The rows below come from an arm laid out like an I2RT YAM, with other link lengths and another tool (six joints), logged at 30 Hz.
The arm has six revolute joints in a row. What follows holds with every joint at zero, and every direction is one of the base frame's. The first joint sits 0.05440 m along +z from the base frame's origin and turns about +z. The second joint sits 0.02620 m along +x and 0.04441 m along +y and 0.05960 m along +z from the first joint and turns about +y. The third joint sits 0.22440 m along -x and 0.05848 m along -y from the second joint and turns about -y. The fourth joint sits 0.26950 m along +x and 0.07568 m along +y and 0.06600 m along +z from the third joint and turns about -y. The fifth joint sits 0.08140 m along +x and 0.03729 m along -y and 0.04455 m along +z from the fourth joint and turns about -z. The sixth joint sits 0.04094 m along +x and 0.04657 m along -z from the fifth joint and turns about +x. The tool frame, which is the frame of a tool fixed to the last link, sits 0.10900 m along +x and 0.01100 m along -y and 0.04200 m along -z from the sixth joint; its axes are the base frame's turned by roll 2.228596, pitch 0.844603 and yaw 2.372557 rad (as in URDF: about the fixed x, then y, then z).
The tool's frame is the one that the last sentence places.
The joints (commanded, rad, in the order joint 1, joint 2, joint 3, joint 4, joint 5, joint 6), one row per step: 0.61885, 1.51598, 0.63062, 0.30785, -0.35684, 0.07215; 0.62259, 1.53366, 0.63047, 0.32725, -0.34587, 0.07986; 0.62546, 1.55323, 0.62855, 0.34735, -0.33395, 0.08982; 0.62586, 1.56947, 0.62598, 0.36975, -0.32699, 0.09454; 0.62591, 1.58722, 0.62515, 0.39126, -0.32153, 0.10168; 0.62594, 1.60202, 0.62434, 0.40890, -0.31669, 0.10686; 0.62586, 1.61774, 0.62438, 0.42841, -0.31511, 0.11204; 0.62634, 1.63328, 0.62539, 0.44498, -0.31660, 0.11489; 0.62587, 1.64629, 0.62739, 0.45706, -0.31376, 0.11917; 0.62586, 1.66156, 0.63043, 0.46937, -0.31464, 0.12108
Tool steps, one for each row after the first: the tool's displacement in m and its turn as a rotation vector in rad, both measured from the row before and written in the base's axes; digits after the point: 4 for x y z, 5 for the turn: 0.0009, 0.0009, -0.0037, -0.00056, 0.00093, -0.00940; 0.0005, 0.0002, -0.0050, -0.00164, 0.00463, -0.01224; 0.0012, 0.0001, -0.0035, 0.00117, -0.00169, -0.00787; 0.0012, 0.0003, -0.0036, 0.00260, 0.00107, -0.00821; 0.0010, 0.0001, -0.0031, 0.00148, 0.00057, -0.00670; 0.0010, 0.0006, -0.0027, 0.00398, 0.00014, -0.00406; 0.0004, 0.0010, -0.0027, 0.00318, 0.00087, 0.00029; 0.0011, 0.0002, -0.0023, 0.00141, 0.00134, -0.00504; 0.0007, 0.0007, -0.0026, 0.00133, 0.00159, -0.00023
